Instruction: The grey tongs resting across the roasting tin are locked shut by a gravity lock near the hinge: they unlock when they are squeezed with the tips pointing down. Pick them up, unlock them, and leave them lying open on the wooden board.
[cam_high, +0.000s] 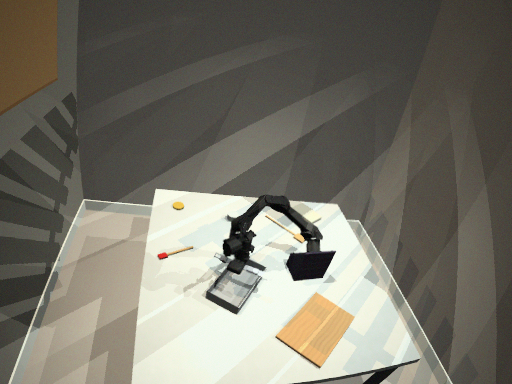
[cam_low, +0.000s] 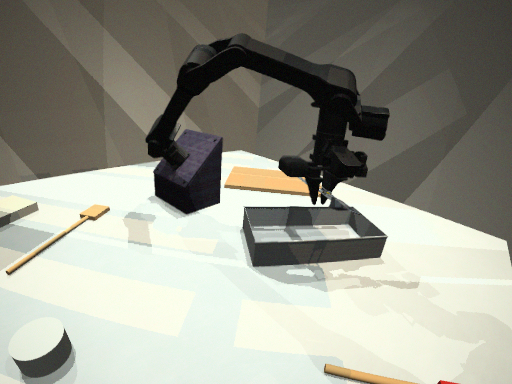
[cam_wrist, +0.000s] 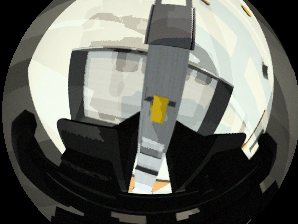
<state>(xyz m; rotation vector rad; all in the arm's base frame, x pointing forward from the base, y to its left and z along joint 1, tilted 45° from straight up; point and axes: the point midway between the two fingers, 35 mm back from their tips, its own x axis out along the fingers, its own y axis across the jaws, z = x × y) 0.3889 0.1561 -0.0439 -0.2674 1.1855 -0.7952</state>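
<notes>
Right now the yellow lock piece is 4 cm above my gripper tip, 2 cm ahead of it and 1 cm to the right of it. From my gripper tip the other things lie so: wooden board 37 cm behind, 25 cm to the left, 10 cm below; red-headed spatula 32 cm ahead, 16 cm to the right, 10 cm below; grey roasting tin 8 cm below, 1 cm to the left, 1 cm behind.
</notes>
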